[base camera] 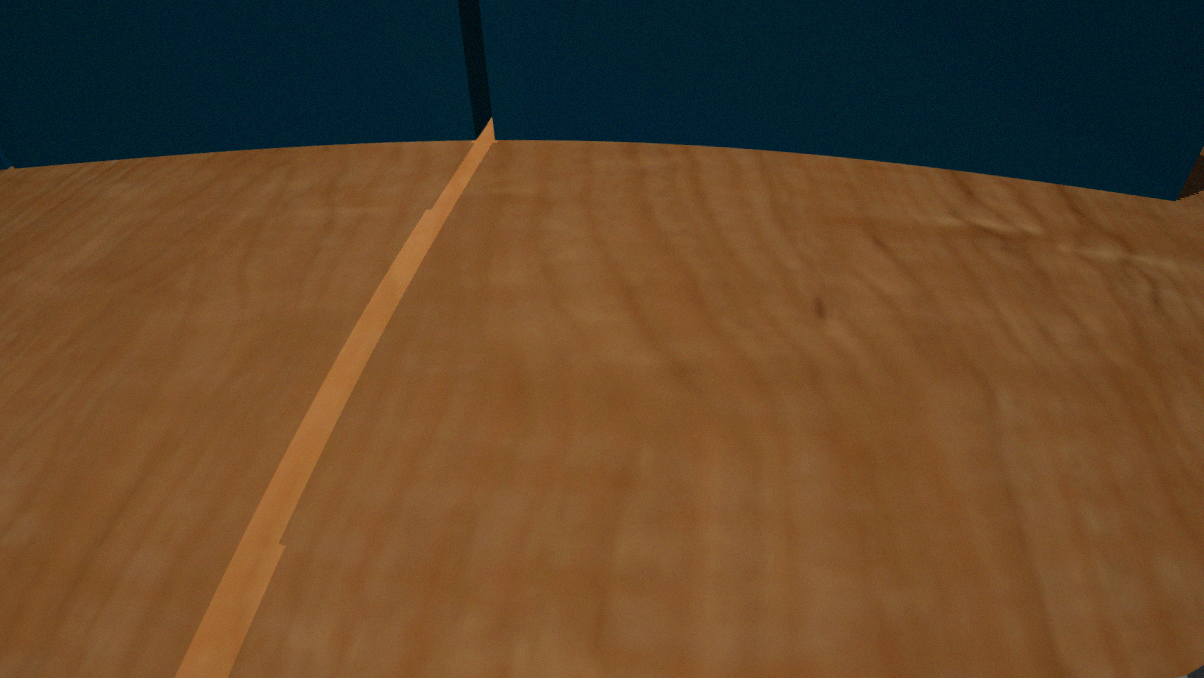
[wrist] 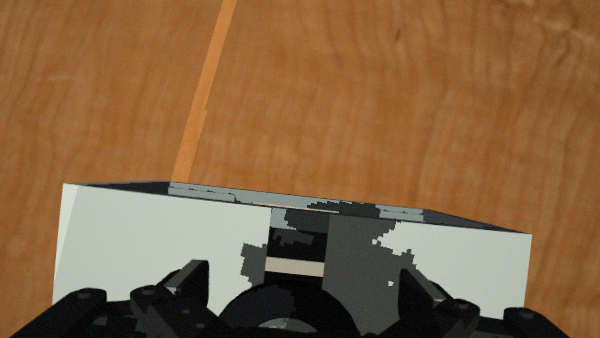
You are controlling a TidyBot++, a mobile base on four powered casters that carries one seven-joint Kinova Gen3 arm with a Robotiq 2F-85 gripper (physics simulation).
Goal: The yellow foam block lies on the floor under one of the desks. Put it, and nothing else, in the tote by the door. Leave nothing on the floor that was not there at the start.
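Frame: origin at the arm's base, x back, y left, z down, level; metres.
Where they show: gripper, fingertip midpoint: point(wrist: 303, 286).
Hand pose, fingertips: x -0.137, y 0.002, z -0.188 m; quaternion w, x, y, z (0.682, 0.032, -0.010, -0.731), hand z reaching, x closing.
After its pixels a point has its place.
My gripper point(wrist: 303, 286) {y 0.002, x -0.137, z -0.188 m} is open and empty in the wrist view, its two black fingers apart at the bottom, above the white top of my own base point(wrist: 150, 225) {y 0.151, x -0.119, z 0.014 m}. The yellow foam block does not show in either view. The tote and the door do not show in either view. No desk can be made out for certain.
Dark blue upright panels point(base camera: 252, 75) {y 0.452, x -0.911, z 0.285 m} point(base camera: 800, 84) {y -0.233, x -0.804, z 0.308 m} stand across the top of the base camera view, with a narrow dark gap between them. Wood floor point(base camera: 674, 421) {y -0.046, x -0.400, z 0.396 m} point(wrist: 325, 100) {y -0.039, x -0.352, z 0.396 m} lies before my base. A thin bright strip of light point(base camera: 337, 387) point(wrist: 200, 105) crosses it.
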